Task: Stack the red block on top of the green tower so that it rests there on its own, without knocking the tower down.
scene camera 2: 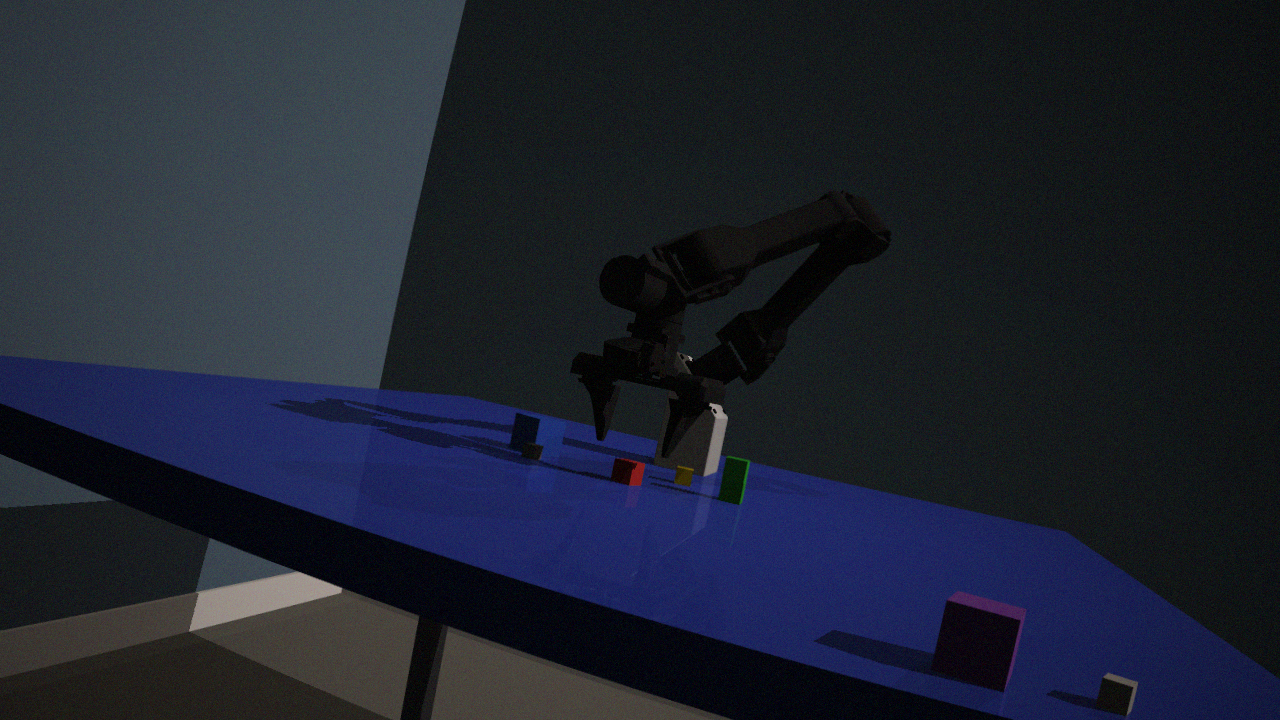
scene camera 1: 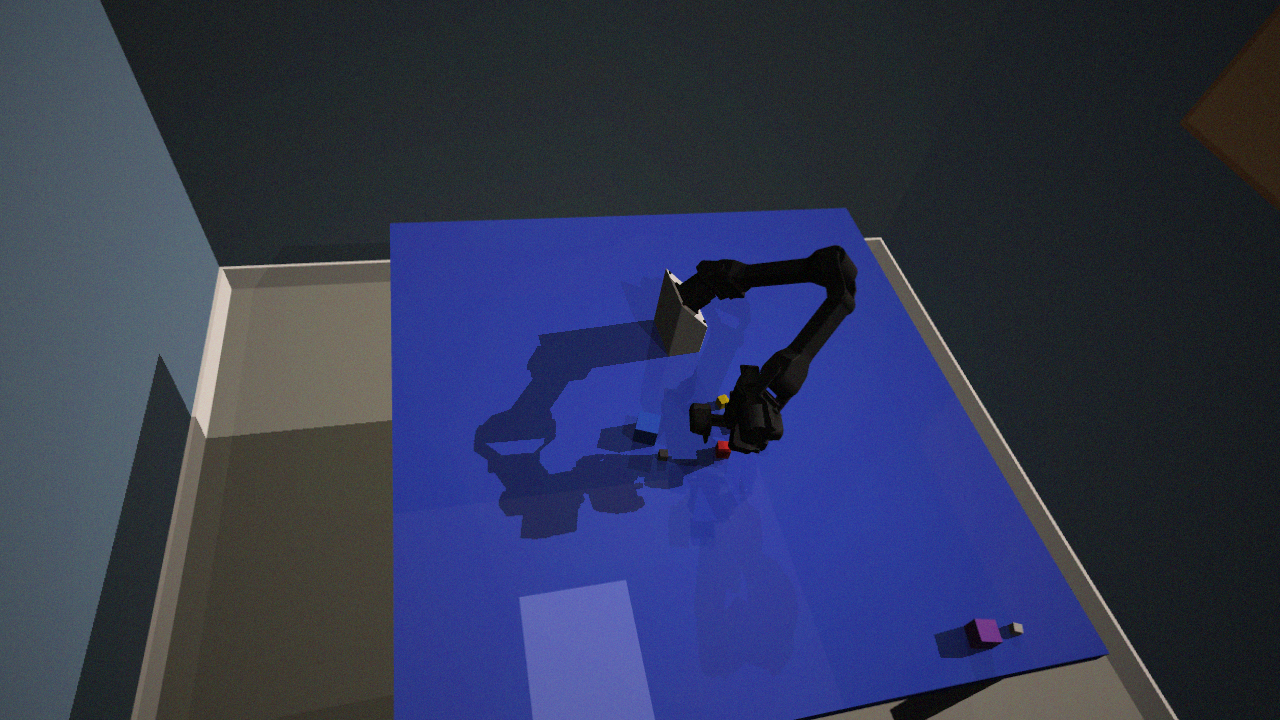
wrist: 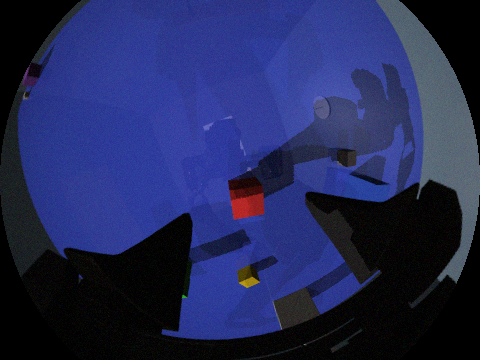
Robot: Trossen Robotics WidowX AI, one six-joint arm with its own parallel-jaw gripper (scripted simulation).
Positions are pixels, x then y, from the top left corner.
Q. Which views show my gripper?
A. Scene camera 2, scene camera 1 and the wrist view: all of them.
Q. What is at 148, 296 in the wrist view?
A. My gripper.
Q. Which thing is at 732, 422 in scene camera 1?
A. My gripper.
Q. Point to a blue block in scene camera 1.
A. At 646, 430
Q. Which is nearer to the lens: the red block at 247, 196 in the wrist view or the blue block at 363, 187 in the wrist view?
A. The red block.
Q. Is my gripper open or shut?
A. Open.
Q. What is my gripper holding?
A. Nothing.
